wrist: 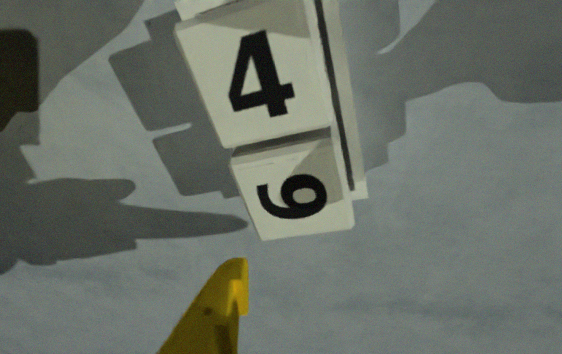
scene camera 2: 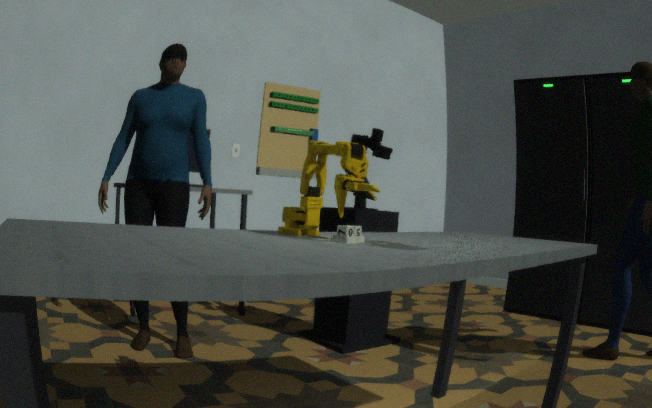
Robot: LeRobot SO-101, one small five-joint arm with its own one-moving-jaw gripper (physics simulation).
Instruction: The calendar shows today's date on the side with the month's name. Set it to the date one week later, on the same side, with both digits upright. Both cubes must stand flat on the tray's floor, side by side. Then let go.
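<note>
Two white cubes stand side by side in the small white tray (scene camera 2: pixel 350 241) (wrist: pixel 360 189). In the wrist view, one cube (wrist: pixel 280 55) has a black 4 on top, and the other cube (wrist: pixel 280 172) has a 6 or 9 on top. A narrow dark gap separates them. In scene camera 2, a cube face with a 0 (scene camera 2: pixel 350 232) and a cube face with a 5 (scene camera 2: pixel 358 232) show small. The month's name cannot be read. My gripper (scene camera 2: pixel 360 203) is wide open and empty, above the cubes. In the wrist view, its notched fixed jaw (wrist: pixel 239 285) shows below the cubes; the moving jaw is out of the picture.
The arm's yellow base (scene camera 2: pixel 300 222) stands on the grey table (scene camera 2: pixel 200 260), left of the tray in scene camera 2. A black pedestal (scene camera 2: pixel 385 221) stands behind the table. A person in blue (scene camera 2: pixel 167 132) stands behind at left, another person (scene camera 2: pixel 642 130) at far right. Shadows fall around the tray.
</note>
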